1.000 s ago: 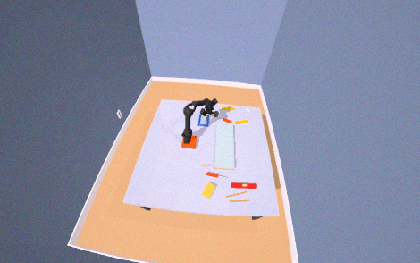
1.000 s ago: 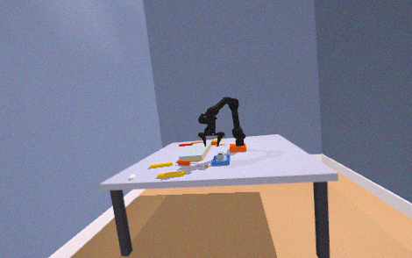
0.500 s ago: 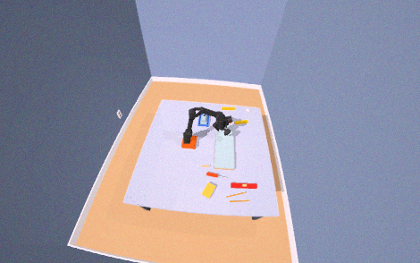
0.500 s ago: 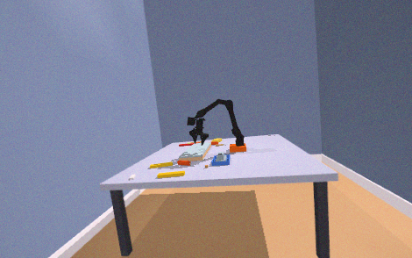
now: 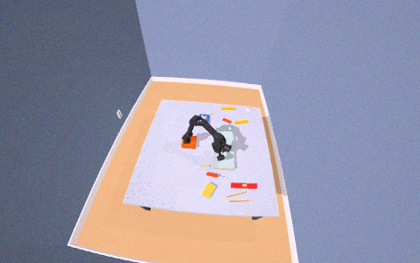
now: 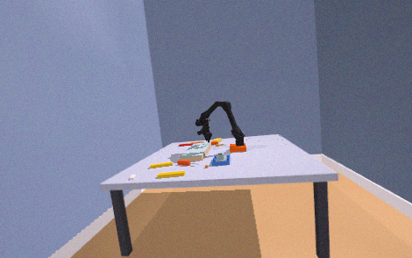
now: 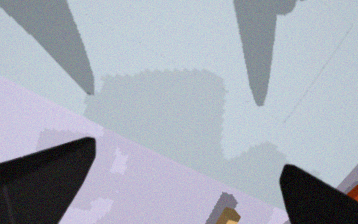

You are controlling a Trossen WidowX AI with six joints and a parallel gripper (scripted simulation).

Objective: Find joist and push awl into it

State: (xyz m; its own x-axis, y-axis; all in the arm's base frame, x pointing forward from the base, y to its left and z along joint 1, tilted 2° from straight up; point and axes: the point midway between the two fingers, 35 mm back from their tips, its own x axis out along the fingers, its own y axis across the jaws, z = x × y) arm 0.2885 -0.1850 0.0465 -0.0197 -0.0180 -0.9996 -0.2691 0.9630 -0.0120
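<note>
The awl is 140 mm behind my gripper tip, 70 mm to the right of it and 60 mm below it. Round my gripper tip: blue tray 500 mm to the left, 110 mm behind, 50 mm below; then red level 270 mm to the right, 230 mm ahead, 50 mm below; then yellow block 300 mm to the right, 90 mm behind, 50 mm below.
</note>
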